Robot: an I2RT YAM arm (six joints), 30 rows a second.
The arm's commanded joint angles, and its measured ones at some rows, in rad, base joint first. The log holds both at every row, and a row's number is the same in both.
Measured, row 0:
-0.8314, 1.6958, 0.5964, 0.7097, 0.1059, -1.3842
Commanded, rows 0 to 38:
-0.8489, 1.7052, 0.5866, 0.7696, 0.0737, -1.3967
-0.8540, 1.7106, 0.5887, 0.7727, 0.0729, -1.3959
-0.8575, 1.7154, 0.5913, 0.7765, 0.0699, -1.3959
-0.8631, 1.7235, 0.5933, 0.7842, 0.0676, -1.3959
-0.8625, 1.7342, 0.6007, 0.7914, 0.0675, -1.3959
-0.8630, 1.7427, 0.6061, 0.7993, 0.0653, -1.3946
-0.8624, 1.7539, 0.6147, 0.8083, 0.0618, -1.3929
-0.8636, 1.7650, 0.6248, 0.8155, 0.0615, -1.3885
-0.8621, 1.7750, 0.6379, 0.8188, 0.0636, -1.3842
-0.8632, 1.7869, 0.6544, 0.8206, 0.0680, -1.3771
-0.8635, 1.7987, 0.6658, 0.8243, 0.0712, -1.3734
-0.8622, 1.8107, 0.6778, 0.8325, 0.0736, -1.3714
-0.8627, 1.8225, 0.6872, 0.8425, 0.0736, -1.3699
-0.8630, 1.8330, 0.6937, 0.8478, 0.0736, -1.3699
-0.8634, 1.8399, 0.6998, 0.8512, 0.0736, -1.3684
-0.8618, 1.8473, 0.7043, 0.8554, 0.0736, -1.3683
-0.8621, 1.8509, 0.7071, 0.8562, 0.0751, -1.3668
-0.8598, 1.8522, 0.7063, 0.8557, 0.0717, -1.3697
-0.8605, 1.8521, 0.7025, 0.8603, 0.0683, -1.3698
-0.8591, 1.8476, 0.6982, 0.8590, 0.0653, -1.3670
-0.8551, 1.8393, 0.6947, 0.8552, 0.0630, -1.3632
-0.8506, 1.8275, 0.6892, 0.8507, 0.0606, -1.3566
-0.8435, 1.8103, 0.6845, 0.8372, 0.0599, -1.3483
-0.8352, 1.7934, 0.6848, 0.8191, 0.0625, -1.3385
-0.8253, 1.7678, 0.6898, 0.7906, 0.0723, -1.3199
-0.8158, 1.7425, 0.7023, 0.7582, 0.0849, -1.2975
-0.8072, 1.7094, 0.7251, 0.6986, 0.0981, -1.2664
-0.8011, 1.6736, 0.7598, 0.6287, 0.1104, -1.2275
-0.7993, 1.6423, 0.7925, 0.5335, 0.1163, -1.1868
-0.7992, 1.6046, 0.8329, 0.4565, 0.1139, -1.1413
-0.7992, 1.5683, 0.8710, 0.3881, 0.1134, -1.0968
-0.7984, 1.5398, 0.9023, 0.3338, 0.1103, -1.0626
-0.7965, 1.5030, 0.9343, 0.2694, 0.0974, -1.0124
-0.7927, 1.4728, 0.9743, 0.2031, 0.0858, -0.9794
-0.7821, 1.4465, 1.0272, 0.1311, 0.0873, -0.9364
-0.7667, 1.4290, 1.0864, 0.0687, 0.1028, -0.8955
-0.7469, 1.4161, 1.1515, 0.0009, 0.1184, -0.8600
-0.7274, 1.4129, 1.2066, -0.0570, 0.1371, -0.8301
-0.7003, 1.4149, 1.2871, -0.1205, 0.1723, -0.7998
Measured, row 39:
-0.7391, 1.4269, 1.1664, 0.1352, 0.1108, -0.9730
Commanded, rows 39 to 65:
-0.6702, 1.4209, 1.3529, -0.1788, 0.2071, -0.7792
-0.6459, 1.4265, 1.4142, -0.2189, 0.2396, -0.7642
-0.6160, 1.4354, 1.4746, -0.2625, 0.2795, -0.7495
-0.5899, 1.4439, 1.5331, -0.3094, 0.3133, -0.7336
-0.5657, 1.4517, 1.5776, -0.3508, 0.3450, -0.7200
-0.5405, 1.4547, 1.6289, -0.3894, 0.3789, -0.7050
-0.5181, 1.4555, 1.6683, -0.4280, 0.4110, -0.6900
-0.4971, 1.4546, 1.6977, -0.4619, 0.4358, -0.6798
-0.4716, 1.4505, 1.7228, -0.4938, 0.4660, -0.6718
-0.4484, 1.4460, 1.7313, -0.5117, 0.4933, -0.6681
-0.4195, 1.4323, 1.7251, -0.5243, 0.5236, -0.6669
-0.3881, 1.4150, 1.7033, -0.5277, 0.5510, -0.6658
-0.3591, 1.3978, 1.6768, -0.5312, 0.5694, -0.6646
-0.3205, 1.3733, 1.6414, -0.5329, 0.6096, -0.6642
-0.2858, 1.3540, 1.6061, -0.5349, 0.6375, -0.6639
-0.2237, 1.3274, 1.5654, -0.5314, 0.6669, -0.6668
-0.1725, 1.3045, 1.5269, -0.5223, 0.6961, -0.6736
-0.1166, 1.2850, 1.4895, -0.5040, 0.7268, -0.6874
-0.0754, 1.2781, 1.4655, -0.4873, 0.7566, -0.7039
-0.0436, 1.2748, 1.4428, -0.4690, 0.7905, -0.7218
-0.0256, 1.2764, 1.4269, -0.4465, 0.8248, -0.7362
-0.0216, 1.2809, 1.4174, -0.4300, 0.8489, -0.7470
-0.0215, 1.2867, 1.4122, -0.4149, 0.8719, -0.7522
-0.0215, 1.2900, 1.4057, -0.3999, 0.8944, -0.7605
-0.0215, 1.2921, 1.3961, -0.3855, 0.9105, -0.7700
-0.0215, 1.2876, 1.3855, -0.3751, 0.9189, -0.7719
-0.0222, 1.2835, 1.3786, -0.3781, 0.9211, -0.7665
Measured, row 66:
-0.0254, 1.2903, 1.3922, -0.4580, 0.8249, -0.7418
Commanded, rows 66 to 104:
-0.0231, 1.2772, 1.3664, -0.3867, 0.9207, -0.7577
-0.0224, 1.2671, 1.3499, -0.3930, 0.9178, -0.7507
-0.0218, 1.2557, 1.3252, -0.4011, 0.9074, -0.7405
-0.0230, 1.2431, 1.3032, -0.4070, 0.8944, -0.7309
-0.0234, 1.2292, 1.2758, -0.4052, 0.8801, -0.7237
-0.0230, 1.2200, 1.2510, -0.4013, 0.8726, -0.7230
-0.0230, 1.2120, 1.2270, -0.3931, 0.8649, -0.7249
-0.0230, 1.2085, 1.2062, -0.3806, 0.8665, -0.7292
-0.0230, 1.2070, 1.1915, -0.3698, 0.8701, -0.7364
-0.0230, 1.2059, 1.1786, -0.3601, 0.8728, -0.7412
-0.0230, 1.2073, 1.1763, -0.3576, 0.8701, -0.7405
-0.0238, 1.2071, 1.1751, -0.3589, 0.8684, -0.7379
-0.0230, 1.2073, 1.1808, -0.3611, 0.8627, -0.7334
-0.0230, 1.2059, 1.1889, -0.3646, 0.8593, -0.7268
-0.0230, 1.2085, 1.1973, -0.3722, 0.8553, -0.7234
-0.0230, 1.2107, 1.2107, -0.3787, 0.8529, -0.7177
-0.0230, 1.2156, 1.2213, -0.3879, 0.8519, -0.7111
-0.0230, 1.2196, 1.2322, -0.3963, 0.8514, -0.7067
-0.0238, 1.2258, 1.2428, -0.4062, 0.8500, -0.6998
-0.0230, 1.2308, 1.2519, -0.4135, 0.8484, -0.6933
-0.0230, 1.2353, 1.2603, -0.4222, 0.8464, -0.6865
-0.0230, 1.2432, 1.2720, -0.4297, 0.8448, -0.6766
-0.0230, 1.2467, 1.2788, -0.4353, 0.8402, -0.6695
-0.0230, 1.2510, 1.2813, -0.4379, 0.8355, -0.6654
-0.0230, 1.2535, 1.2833, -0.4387, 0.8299, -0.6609
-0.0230, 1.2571, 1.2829, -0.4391, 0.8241, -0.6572
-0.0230, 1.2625, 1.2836, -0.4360, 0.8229, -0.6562
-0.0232, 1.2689, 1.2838, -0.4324, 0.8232, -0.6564
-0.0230, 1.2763, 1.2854, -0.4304, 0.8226, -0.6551
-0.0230, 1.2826, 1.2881, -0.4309, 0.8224, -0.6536
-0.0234, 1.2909, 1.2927, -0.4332, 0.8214, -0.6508
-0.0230, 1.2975, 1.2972, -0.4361, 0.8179, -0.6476
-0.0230, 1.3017, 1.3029, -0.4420, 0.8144, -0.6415
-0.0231, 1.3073, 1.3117, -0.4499, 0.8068, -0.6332
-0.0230, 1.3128, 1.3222, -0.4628, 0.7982, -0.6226
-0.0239, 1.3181, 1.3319, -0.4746, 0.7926, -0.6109
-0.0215, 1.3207, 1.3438, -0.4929, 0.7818, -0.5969
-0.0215, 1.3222, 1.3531, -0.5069, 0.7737, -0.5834
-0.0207, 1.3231, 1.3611, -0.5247, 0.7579, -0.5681
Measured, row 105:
-0.0238, 1.3220, 1.3365, -0.4854, 0.7906, -0.6365
